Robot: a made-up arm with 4 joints.
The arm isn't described. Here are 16 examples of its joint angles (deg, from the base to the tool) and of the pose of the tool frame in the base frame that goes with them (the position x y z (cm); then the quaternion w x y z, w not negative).
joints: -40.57 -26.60 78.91 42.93
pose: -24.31 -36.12 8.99 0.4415 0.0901 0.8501 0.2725
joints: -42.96 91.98 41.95 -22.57
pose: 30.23 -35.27 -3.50 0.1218 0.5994 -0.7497 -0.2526
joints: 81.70 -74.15 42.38 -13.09
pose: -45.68 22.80 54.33 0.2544 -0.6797 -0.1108 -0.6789
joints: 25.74 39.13 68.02 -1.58
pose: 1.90 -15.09 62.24 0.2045 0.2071 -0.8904 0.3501
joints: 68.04 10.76 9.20 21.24
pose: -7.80 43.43 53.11 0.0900 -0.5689 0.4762 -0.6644
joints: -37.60 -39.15 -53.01 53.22
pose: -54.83 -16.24 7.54 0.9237 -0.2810 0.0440 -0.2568
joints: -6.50 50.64 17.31 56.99
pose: 11.71 -22.67 49.76 0.2031 -0.0748 0.9757 0.0341
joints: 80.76 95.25 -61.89 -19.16
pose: 40.40 31.31 47.63 0.2687 0.7560 -0.2974 0.5175
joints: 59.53 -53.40 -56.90 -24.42
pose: -66.13 2.52 38.42 0.3594 -0.4639 -0.6863 -0.4297
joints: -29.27 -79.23 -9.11 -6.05
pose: -55.90 -20.18 -8.64 0.7519 -0.0119 -0.0213 -0.6589
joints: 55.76 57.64 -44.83 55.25
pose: 13.92 34.01 54.43 0.1699 -0.5540 0.7331 -0.3561
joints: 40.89 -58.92 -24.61 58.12
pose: -56.36 -2.85 35.30 0.6039 -0.7509 0.0479 -0.2630
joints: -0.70 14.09 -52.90 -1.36
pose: -31.01 -3.84 64.19 0.6037 -0.5803 0.1661 -0.5208
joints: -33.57 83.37 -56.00 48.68
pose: 24.58 -29.56 37.57 0.5067 -0.3448 0.7377 0.2832
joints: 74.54 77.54 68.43 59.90
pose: 14.19 11.52 60.14 0.1122 -0.5150 -0.6367 0.5629
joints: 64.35 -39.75 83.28 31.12
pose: -28.58 12.83 59.90 0.2921 -0.2900 0.7029 -0.5801
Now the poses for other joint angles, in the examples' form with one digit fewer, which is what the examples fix.
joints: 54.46 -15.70 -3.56 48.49
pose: -32.1 31.0 52.0 0.407 -0.649 0.459 -0.449
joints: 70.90 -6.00 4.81 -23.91
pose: -21.1 49.7 50.1 0.023 0.676 -0.001 0.737
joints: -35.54 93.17 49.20 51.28
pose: 23.1 -33.5 3.6 0.356 -0.043 -0.897 -0.258
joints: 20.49 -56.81 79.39 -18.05
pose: -35.1 -23.8 49.2 0.385 -0.423 0.572 -0.587
